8 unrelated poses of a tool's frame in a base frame.
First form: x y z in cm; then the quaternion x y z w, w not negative.
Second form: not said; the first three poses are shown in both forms.
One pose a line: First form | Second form
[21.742 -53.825 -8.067 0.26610 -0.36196 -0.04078 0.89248] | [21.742 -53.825 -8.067 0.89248 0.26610 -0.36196 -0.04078]
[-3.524 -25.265 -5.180 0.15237 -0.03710 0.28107 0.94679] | [-3.524 -25.265 -5.180 0.94679 0.15237 -0.03710 0.28107]
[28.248 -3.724 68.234 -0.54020 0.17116 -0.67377 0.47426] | [28.248 -3.724 68.234 0.47426 -0.54020 0.17116 -0.67377]
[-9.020 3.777 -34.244 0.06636 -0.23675 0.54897 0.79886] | [-9.020 3.777 -34.244 0.79886 0.06636 -0.23675 0.54897]
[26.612 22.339 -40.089 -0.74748 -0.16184 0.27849 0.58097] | [26.612 22.339 -40.089 0.58097 -0.74748 -0.16184 0.27849]
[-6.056 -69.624 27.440 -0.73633 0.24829 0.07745 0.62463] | [-6.056 -69.624 27.440 0.62463 -0.73633 0.24829 0.07745]
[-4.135 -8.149 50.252 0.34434 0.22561 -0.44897 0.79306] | [-4.135 -8.149 50.252 0.79306 0.34434 0.22561 -0.44897]
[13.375 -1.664 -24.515 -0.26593 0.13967 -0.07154 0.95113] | [13.375 -1.664 -24.515 0.95113 -0.26593 0.13967 -0.07154]
